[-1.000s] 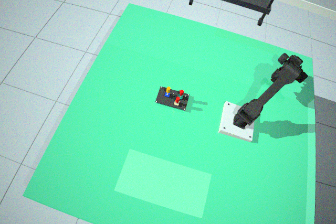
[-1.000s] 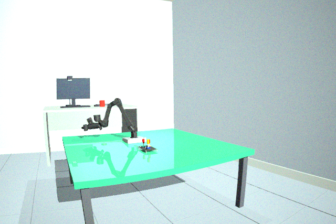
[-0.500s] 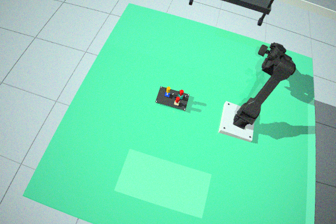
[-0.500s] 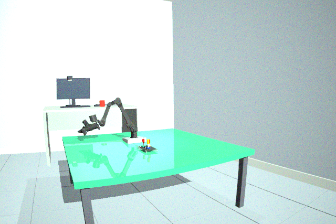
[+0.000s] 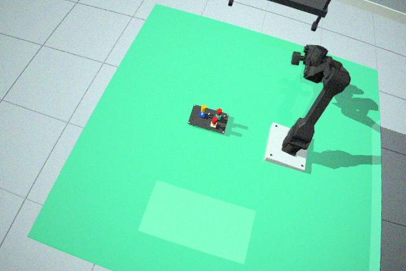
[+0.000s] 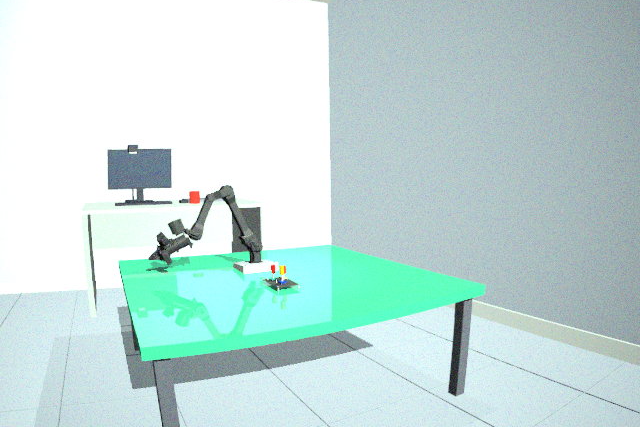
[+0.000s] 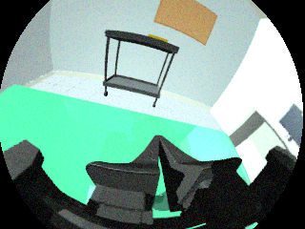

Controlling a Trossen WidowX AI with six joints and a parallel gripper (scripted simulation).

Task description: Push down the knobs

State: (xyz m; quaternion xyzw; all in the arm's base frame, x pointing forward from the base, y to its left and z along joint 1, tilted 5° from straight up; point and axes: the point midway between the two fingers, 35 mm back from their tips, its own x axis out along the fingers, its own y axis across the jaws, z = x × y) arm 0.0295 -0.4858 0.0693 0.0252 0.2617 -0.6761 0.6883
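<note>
Right now my gripper tip is 51 cm to the right of the red knob, 31 cm short of it and 1 cm above it. Also, from my gripper tip: yellow knob: 53 cm to the left, 37 cm ahead, 1 cm below.
</note>
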